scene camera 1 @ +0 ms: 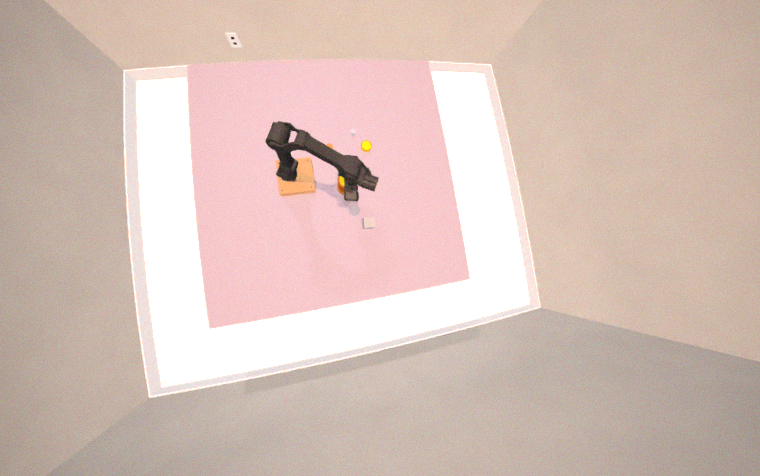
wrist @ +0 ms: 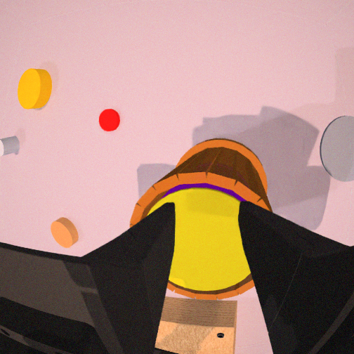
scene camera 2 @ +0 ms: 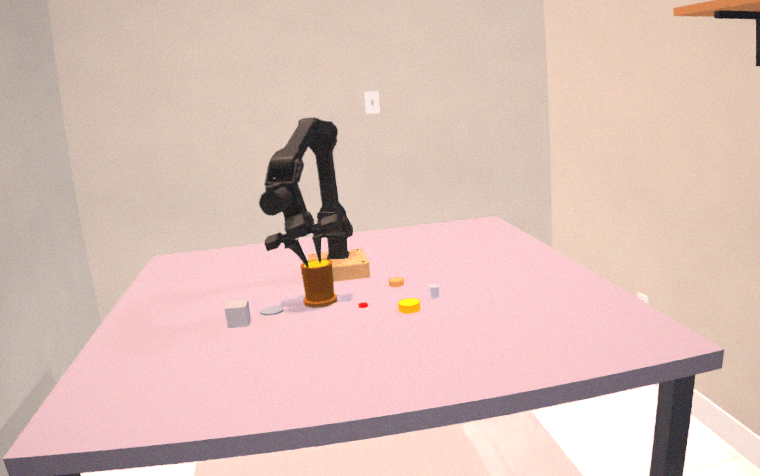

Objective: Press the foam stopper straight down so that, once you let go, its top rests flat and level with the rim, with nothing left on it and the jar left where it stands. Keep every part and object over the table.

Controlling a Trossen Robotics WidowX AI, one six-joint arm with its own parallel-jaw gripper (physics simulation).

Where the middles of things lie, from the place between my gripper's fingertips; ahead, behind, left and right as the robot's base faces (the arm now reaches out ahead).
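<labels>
There is the foam stopper (wrist: pixel 208 255), and I find it 20 mm behind my hand and 20 mm below it.
</labels>
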